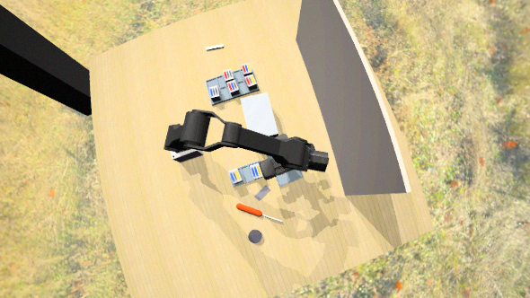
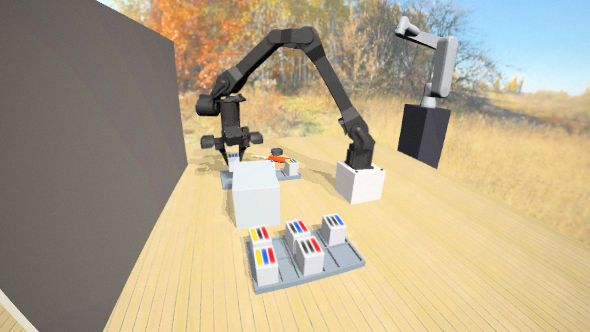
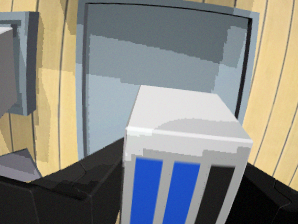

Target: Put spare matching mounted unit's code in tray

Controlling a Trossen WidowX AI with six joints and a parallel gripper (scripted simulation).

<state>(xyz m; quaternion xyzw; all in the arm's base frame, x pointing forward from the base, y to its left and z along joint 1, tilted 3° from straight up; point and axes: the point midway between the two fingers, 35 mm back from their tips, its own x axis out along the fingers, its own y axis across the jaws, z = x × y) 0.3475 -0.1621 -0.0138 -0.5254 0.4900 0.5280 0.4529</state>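
My gripper tip is now 40 mm above the grey-blue tray. The rest, counted from my gripper tip: dark disc 170 mm behind, 230 mm to the right, 40 mm below; then white spare 20 mm above; then pale grey box 60 mm behind, 190 mm to the left.
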